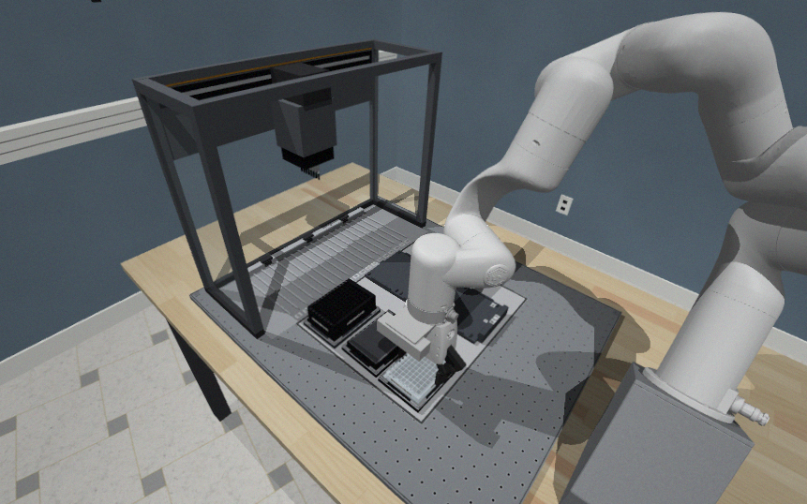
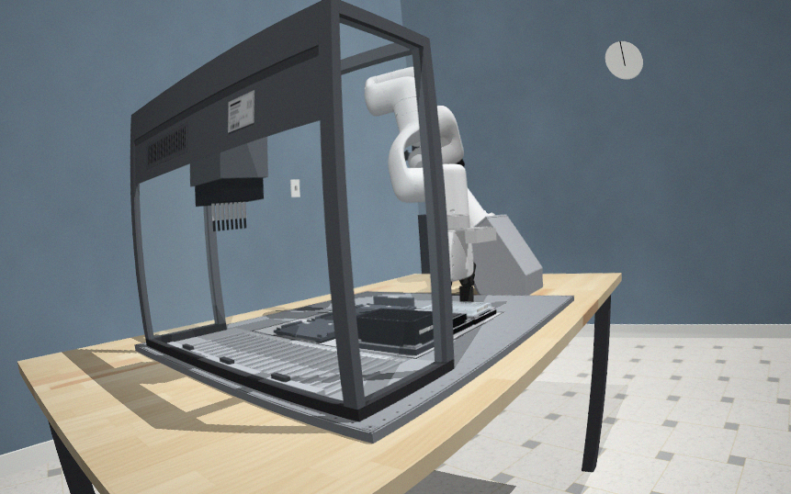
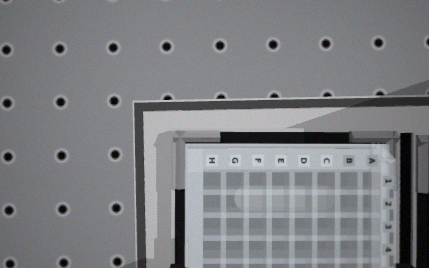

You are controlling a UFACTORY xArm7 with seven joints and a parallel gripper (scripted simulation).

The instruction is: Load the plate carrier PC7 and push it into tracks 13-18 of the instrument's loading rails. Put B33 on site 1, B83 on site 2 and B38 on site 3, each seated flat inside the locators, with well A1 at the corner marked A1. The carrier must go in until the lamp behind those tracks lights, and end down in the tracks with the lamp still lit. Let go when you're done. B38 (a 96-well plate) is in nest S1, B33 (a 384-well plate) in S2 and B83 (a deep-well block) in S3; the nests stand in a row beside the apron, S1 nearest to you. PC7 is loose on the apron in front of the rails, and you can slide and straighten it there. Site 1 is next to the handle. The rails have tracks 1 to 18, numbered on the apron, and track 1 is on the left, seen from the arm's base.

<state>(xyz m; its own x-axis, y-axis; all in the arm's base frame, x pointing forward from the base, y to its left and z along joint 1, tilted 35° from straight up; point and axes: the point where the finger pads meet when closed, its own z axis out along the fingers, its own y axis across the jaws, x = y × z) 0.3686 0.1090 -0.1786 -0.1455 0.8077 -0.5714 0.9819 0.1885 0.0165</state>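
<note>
Right now my hand is 2 cm above the nest S1. From my hand the other things lie so: 96-well plate B38 (1 cm below); then nest S3 (21 cm ahead, 4 cm to the left, 2 cm below); then white corner mark (7 cm ahead, 6 cm to the right, 2 cm below).
</note>
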